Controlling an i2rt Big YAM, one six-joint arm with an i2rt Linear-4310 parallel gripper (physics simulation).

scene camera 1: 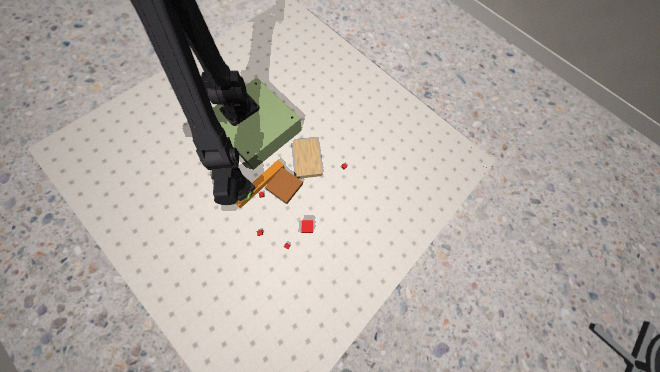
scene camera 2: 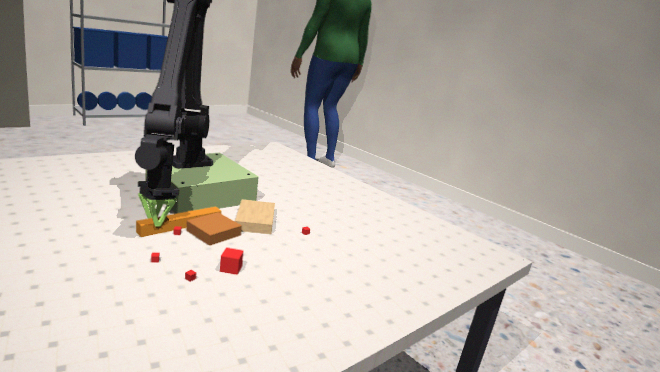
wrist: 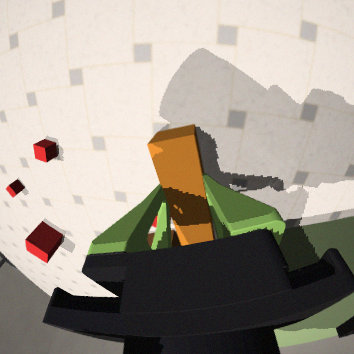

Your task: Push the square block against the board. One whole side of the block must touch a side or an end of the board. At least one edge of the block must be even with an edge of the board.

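Seen in the pictures: gripper, fingertip midpoint: (scene camera 1: 245, 196) (scene camera 2: 154, 224) (wrist: 183, 183); arm's base at its link origin: (scene camera 1: 240, 110) (scene camera 2: 190, 163).
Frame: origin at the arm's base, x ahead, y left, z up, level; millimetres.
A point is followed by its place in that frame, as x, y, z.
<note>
The orange board (scene camera 1: 269, 177) @[260, -81, -56] (scene camera 2: 193, 216) @[261, -91, -57] (wrist: 177, 158) @[256, -216, -55] lies flat on the table in front of the green arm base (scene camera 1: 272, 125) @[127, 50, 0] (scene camera 2: 216, 184) @[177, 8, -9]. My gripper (scene camera 1: 248, 195) @[256, -189, -67] (scene camera 2: 157, 221) @[256, -189, -67] (wrist: 183, 183) @[256, -189, -67] stands over the board's near end, its green fingers shut on the board's two long sides. The brown square block (scene camera 1: 283, 184) @[315, -59, -57] (scene camera 2: 213, 226) @[334, -68, -57] lies at the board's far end on its right side, close to it at a slight angle; I cannot tell if it touches. In the wrist view the block is mostly hidden behind the gripper body.
A light wooden block (scene camera 1: 307, 156) @[287, 82, -57] (scene camera 2: 255, 215) @[311, 65, -57] lies beside the brown block. A larger red cube (scene camera 1: 307, 226) @[492, -95, -46] (scene camera 2: 230, 260) @[506, -106, -53] (wrist: 43, 240) @[474, -107, -60] and several small red cubes (scene camera 1: 260, 232) @[395, -228, -70] (scene camera 2: 190, 274) @[500, -193, -70] are scattered nearby. A person (scene camera 2: 334, 69) stands by the wall, a shelf rack (scene camera 2: 83, 60) behind.
</note>
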